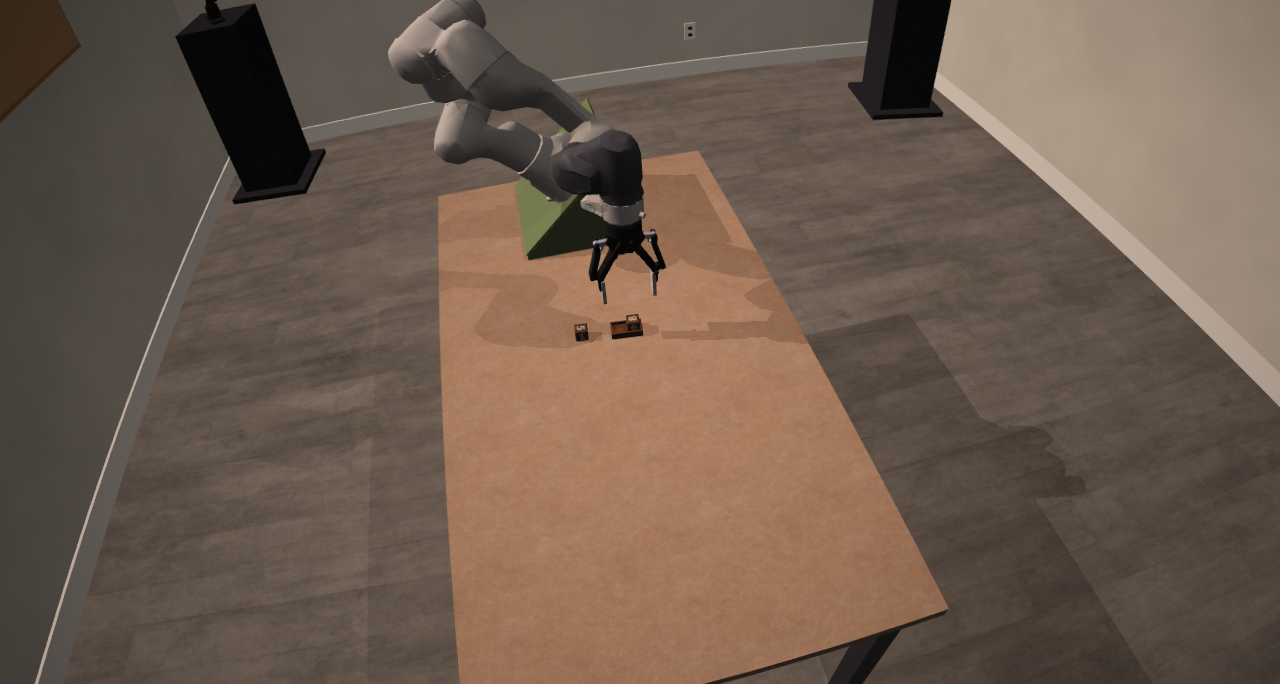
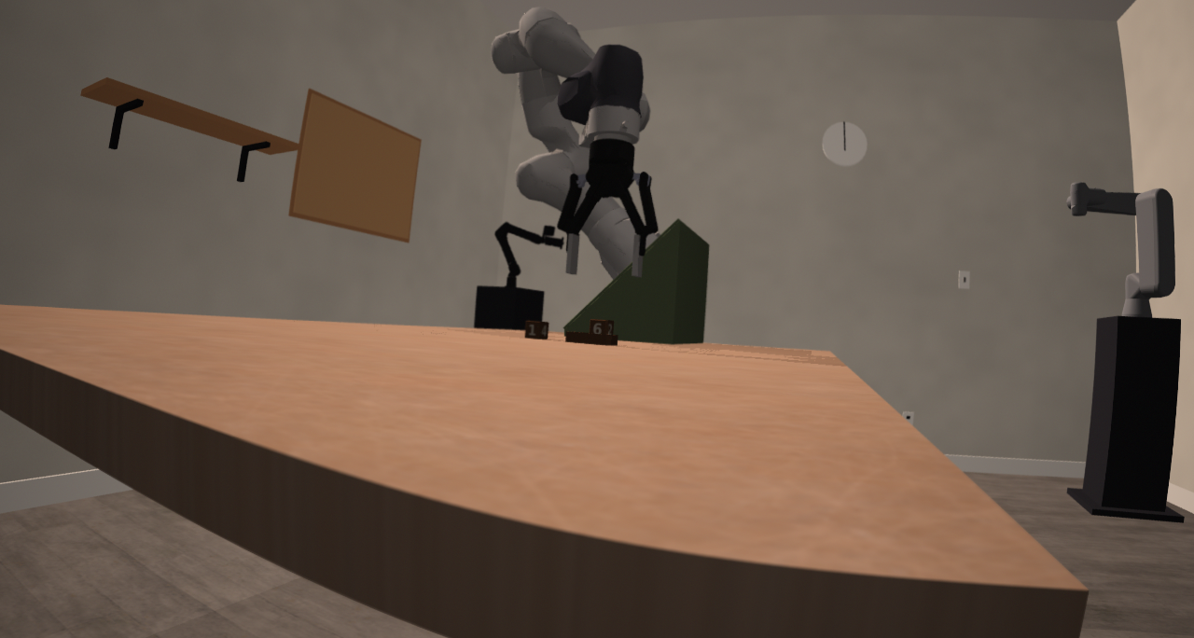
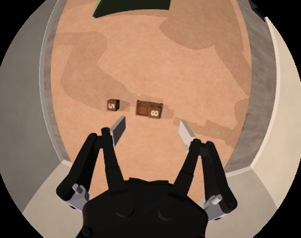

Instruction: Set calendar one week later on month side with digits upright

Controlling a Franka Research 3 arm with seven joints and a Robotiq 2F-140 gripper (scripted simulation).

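The brown calendar tray is 1 cm to the right of my hand and 12 cm below it.
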